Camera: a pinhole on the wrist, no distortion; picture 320 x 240 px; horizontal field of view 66.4 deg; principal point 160.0 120.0 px. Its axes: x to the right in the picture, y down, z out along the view. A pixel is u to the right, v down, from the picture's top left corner.
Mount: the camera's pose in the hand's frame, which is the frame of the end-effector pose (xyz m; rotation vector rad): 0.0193 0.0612 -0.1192 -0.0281 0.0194 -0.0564
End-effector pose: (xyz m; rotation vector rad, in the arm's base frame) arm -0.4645 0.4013 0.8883 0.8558 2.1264 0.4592
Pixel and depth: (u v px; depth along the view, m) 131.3 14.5 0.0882
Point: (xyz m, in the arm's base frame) -0.4806 0.4248 0.9173
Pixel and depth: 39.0 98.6 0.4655
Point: -0.0768 0.3043 0.8022
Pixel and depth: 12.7 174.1 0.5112
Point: 0.0553 0.3707 0.9017
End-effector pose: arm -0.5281 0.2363 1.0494 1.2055 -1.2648 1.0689
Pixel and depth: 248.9 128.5 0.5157
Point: -0.6395 -0.1597 1.2465
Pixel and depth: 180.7 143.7 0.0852
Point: -0.5943 0.2755 1.0839
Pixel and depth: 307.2 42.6 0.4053
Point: -0.4754 -0.0711 1.2910
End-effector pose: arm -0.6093 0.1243 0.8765 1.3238 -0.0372 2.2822
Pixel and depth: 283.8 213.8 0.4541
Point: -0.5557 -0.0592 1.3193
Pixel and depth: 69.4 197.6 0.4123
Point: -0.4172 -0.1859 0.9804
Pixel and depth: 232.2 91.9 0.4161
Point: -0.4379 0.0899 1.1576
